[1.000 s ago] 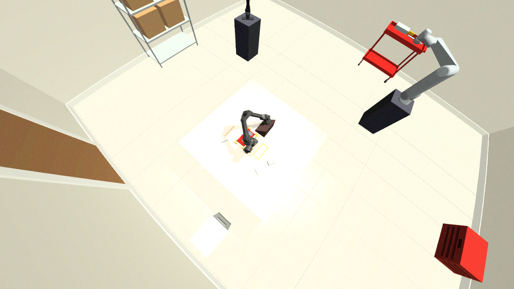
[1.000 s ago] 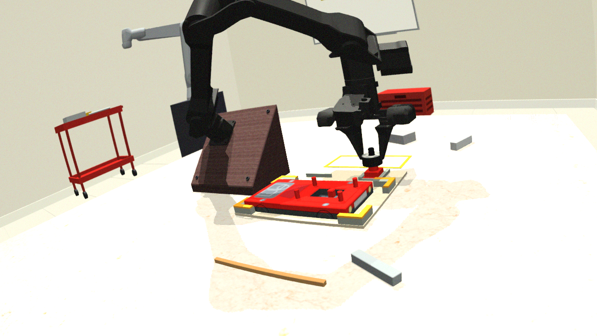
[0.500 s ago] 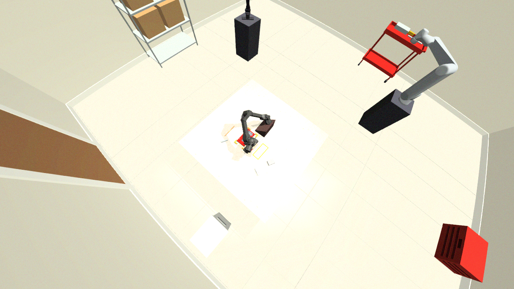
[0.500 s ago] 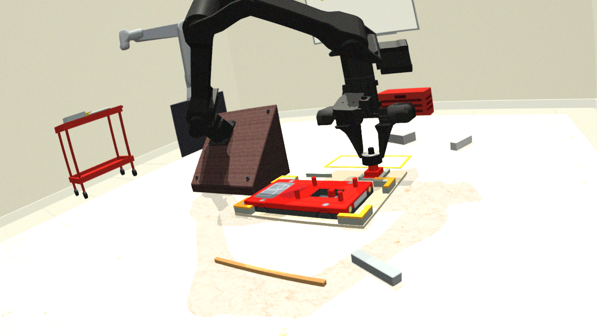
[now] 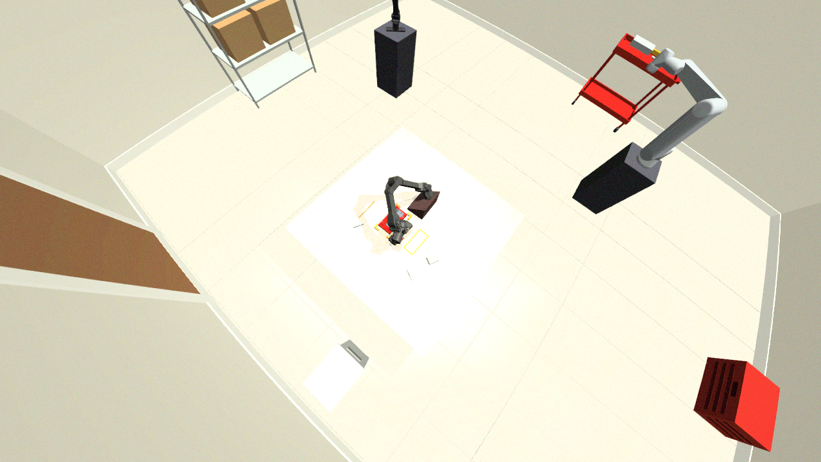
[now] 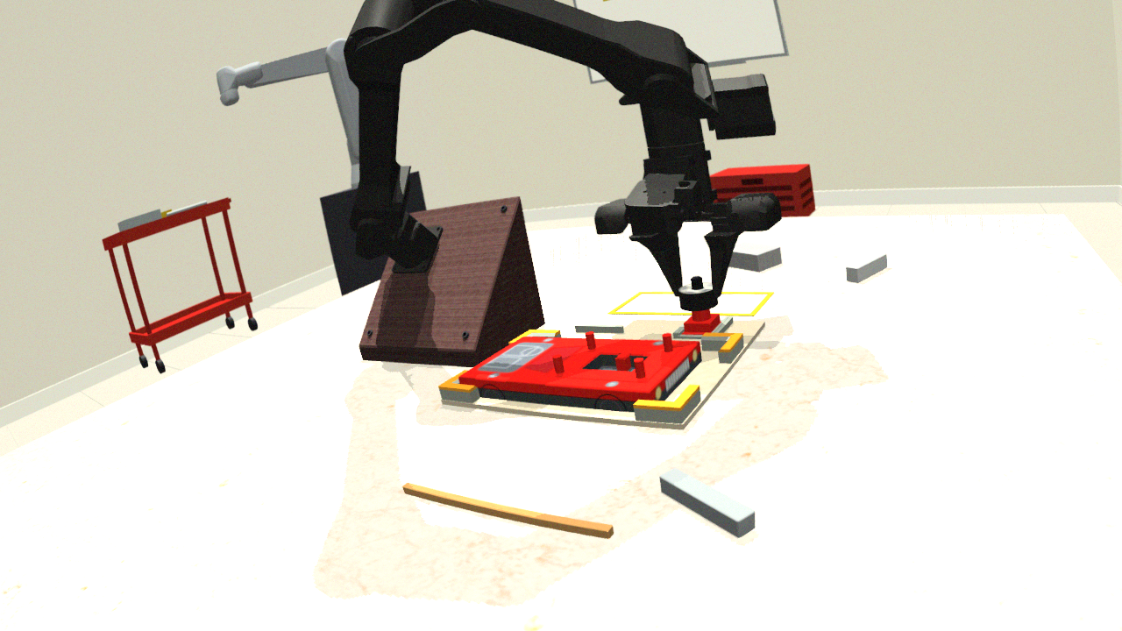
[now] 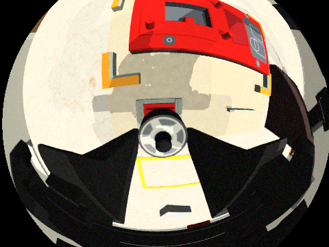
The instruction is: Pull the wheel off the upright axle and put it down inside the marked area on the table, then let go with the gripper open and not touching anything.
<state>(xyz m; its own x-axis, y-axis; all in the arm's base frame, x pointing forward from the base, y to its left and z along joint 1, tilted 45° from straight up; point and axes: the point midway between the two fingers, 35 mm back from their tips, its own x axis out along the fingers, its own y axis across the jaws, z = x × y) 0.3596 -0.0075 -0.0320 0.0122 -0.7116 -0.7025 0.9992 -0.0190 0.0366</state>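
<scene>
My gripper tip is right at the wheel. Also, from my gripper tip: black upright axle 10 mm below; then wooden stick 340 mm to the right, 40 mm below, 20 mm behind.
</scene>
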